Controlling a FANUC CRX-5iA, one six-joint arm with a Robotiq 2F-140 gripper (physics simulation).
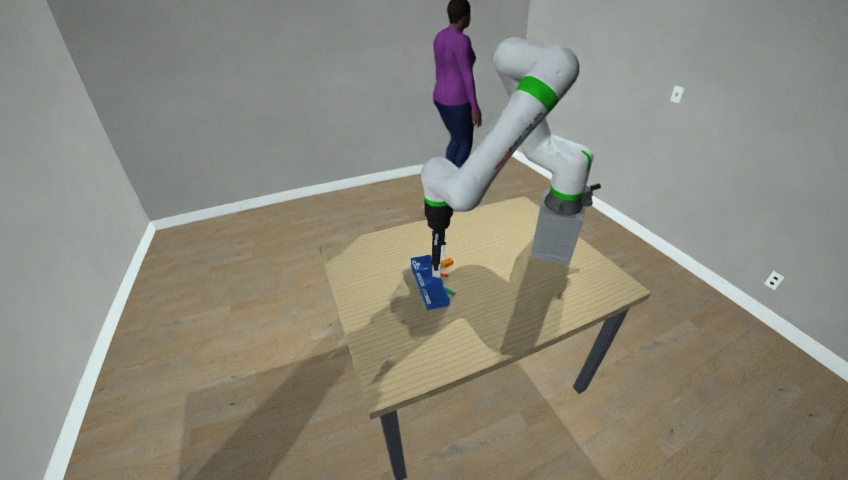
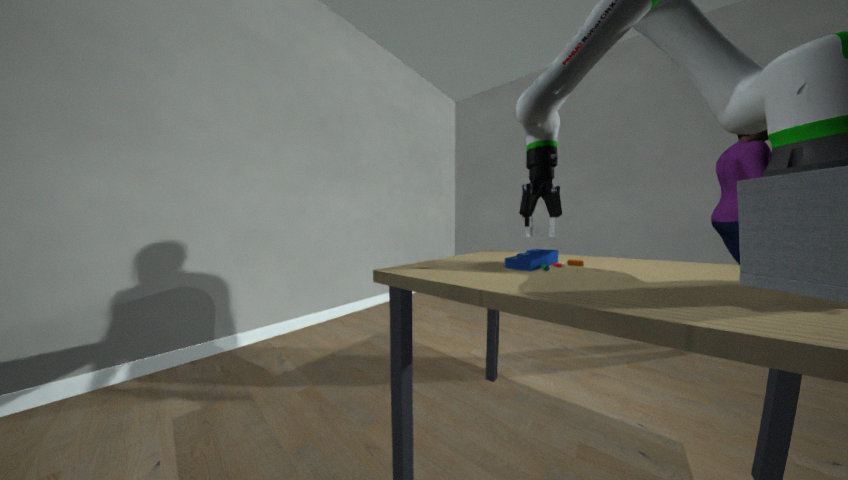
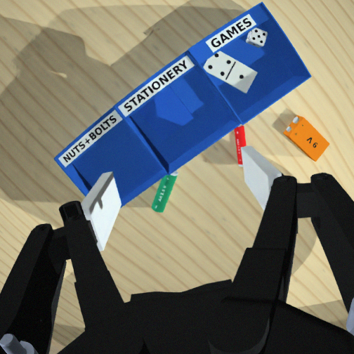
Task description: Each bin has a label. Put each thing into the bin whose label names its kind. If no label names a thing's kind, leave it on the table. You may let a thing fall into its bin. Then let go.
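Frame: origin at the arm's base, x back, y right, z up, level; centimetres.
Where they show: gripper, fingertip midpoint: (image 1: 438, 267) (image 2: 540, 236); arm's base at its link origin: (image 1: 563, 203) (image 2: 821, 169).
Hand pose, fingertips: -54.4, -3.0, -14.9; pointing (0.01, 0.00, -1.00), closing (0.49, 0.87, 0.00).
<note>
Things, the pixels of their top centre, and the offset from my fingertips, as dx, dy, dz. Level surfaces: height alone.
- blue three-bin tray at its top centre: (image 1: 428, 276) (image 2: 533, 251) -3.0, +2.4, -5.4
- green battery at its top centre: (image 1: 448, 289) +2.7, -4.1, -8.6
- red battery at its top centre: (image 1: 443, 274) +4.3, +5.2, -9.0
- orange 9V battery at its top centre: (image 2: 574, 260) (image 1: 446, 261) +8.2, +11.7, -8.3
- wooden table at its surface level: dz -10.0
My gripper (image 1: 437, 274) (image 2: 540, 228) (image 3: 179, 176) is open and empty, above the near side of the blue three-bin tray (image 1: 437, 301) (image 2: 522, 263) (image 3: 295, 62). Its labels read NUTS+BOLTS, STATIONERY and GAMES. A blue block (image 3: 176, 107) seems to lie in the STATIONERY bin, hard to tell from the blue floor. A domino (image 3: 244, 82) and a die (image 3: 257, 37) lie in the GAMES bin. The NUTS+BOLTS bin is partly behind a finger. A green battery (image 1: 450, 292) (image 3: 164, 192), a red battery (image 1: 444, 275) (image 3: 240, 142) and an orange 9V battery (image 1: 446, 262) (image 2: 574, 262) (image 3: 306, 137) lie on the table outside the tray.
The wooden table (image 1: 404, 368) (image 2: 654, 315) bears the tray and the robot's grey base block (image 1: 556, 237) (image 2: 791, 231). A person in a purple top (image 1: 454, 68) (image 2: 737, 172) stands beyond the table.
</note>
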